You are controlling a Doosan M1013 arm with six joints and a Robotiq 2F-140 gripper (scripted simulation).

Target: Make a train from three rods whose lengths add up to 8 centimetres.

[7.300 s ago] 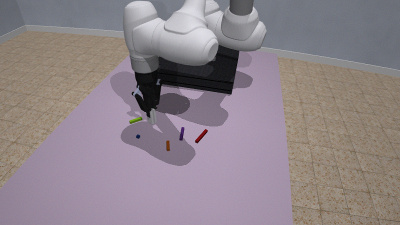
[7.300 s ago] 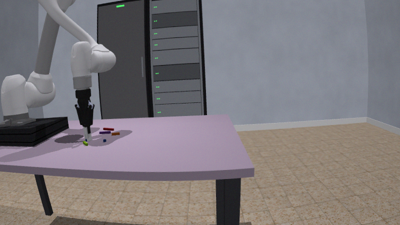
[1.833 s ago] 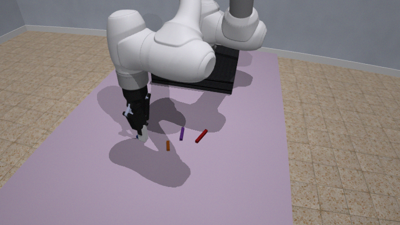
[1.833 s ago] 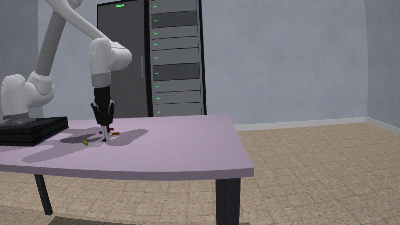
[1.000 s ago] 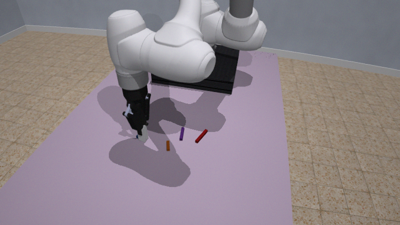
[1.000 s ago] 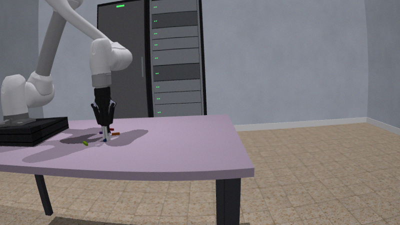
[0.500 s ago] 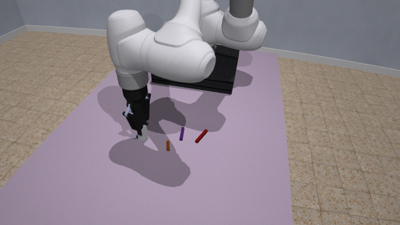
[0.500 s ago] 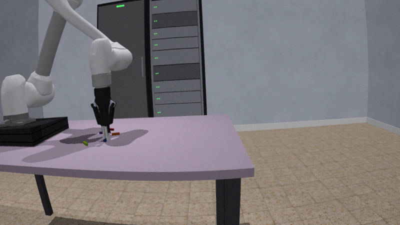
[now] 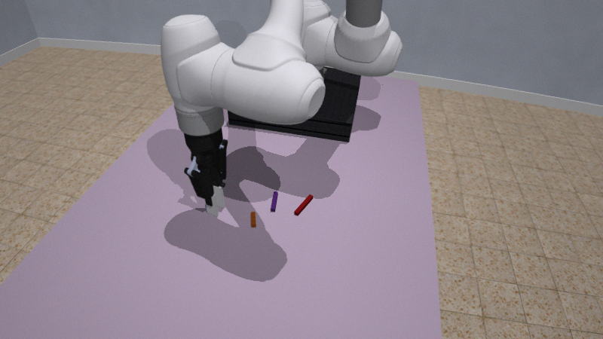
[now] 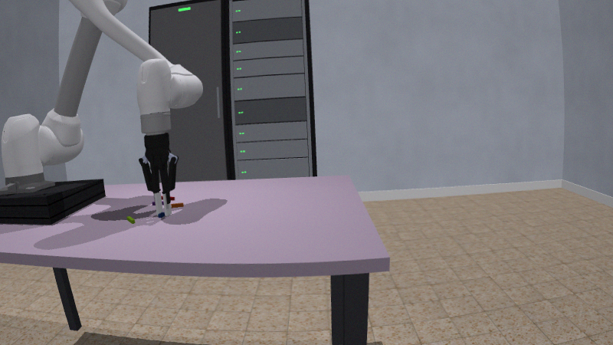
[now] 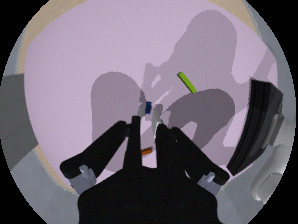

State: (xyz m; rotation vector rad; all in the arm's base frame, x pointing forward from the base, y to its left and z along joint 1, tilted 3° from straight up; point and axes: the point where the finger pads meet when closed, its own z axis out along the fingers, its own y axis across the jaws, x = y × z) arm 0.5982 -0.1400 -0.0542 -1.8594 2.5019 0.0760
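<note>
My hand is 40 mm past the purple rod, 130 mm to the right of it and 30 mm above it. Round my hand: orange rod 20 mm ahead, 100 mm to the left, 30 mm below; lime rod 90 mm behind, 60 mm to the right, 30 mm below; red rod 40 mm behind, 210 mm to the left, 30 mm below.
</note>
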